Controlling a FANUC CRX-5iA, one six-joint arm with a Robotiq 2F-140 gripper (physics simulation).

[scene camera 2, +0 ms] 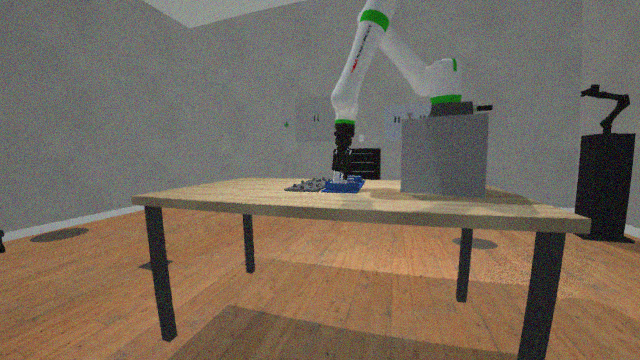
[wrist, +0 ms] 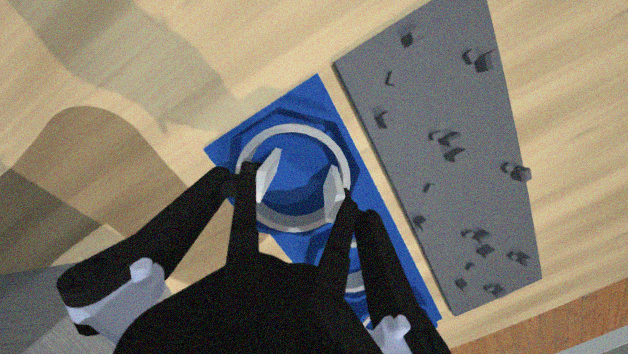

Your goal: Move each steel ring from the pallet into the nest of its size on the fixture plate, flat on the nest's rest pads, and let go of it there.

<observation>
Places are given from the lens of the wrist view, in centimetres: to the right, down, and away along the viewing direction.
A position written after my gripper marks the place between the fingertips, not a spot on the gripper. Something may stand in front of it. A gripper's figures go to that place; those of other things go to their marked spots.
my gripper [wrist: 303, 168]: -1, -1, 22
grey fixture plate [wrist: 436, 90]: 14, -10, 20
blue pallet [wrist: 305, 161]: -1, -2, 22
The marked spots on the blue pallet and the grey fixture plate are 17 cm apart.
</observation>
